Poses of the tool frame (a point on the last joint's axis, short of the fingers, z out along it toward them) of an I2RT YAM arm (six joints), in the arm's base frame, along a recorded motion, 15 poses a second.
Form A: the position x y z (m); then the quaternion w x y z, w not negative.
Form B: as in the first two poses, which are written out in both.
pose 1, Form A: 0.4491 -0.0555 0.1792 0.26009 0.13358 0.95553 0.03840
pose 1, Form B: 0.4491 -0.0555 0.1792 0.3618 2.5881 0.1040
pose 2, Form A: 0.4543 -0.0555 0.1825 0.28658 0.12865 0.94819 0.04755
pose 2, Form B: 0.4543 -0.0555 0.1825 0.3438 2.5339 0.1271
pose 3, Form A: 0.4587 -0.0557 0.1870 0.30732 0.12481 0.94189 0.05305
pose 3, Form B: 0.4587 -0.0557 0.1870 0.3301 2.4912 0.1403
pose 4, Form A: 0.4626 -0.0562 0.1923 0.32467 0.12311 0.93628 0.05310
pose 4, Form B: 0.4626 -0.0562 0.1923 0.3228 2.4552 0.1392
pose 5, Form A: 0.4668 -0.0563 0.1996 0.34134 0.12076 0.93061 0.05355
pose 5, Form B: 0.4668 -0.0563 0.1996 0.3141 2.4206 0.1393
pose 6, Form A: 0.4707 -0.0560 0.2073 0.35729 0.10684 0.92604 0.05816
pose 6, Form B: 0.4707 -0.0560 0.2073 0.2758 2.3903 0.1501
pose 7, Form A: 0.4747 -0.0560 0.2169 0.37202 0.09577 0.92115 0.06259
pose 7, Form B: 0.4747 -0.0560 0.2169 0.2455 2.3611 0.1604
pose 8, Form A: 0.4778 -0.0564 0.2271 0.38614 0.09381 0.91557 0.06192
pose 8, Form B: 0.4778 -0.0564 0.2271 0.2389 2.3312 0.1577
